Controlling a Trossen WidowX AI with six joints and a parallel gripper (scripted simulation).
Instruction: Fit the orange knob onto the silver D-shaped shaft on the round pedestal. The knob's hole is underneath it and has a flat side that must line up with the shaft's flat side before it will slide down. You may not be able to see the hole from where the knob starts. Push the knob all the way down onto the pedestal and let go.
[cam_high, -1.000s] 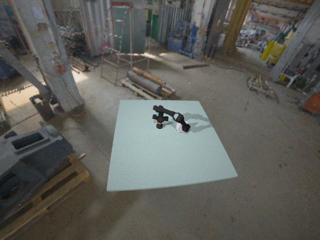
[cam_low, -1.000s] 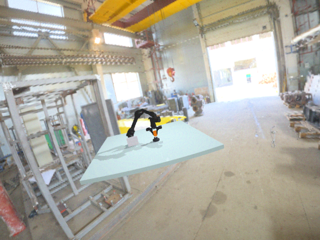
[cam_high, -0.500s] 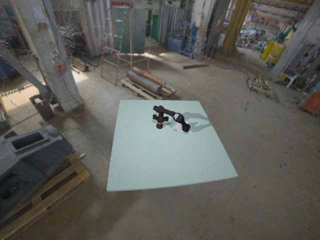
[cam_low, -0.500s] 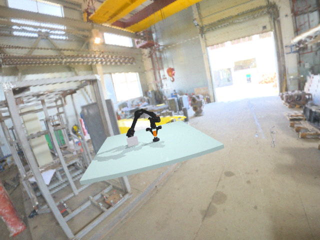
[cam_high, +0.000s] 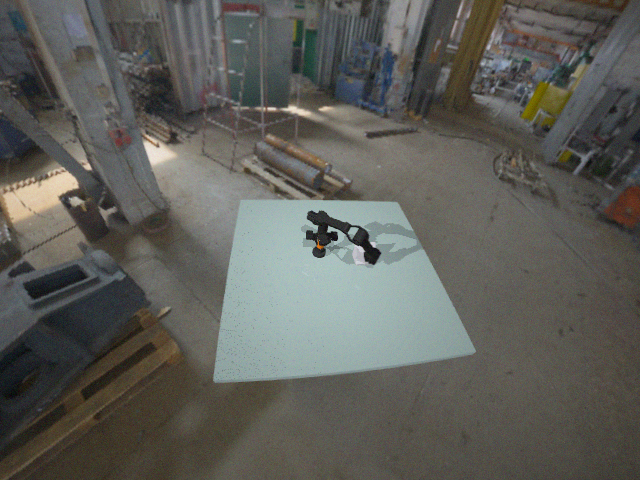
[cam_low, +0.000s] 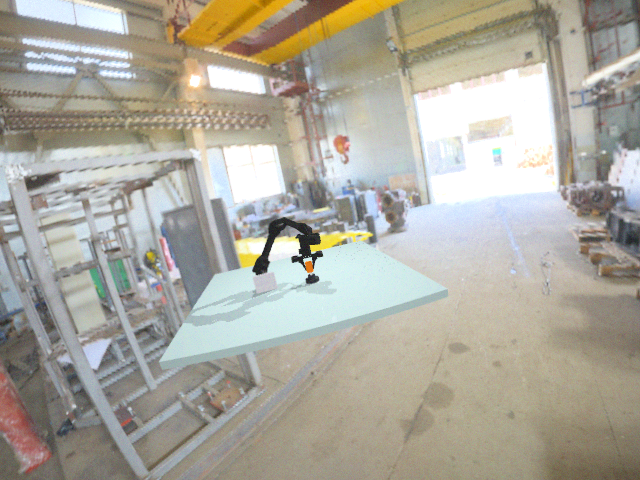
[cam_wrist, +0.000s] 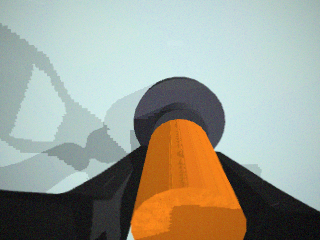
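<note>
Now: the orange knob 3 cm above my gripper tip. From my gripper tip the other things lie so: dark round pedestal 4 cm below.
</note>
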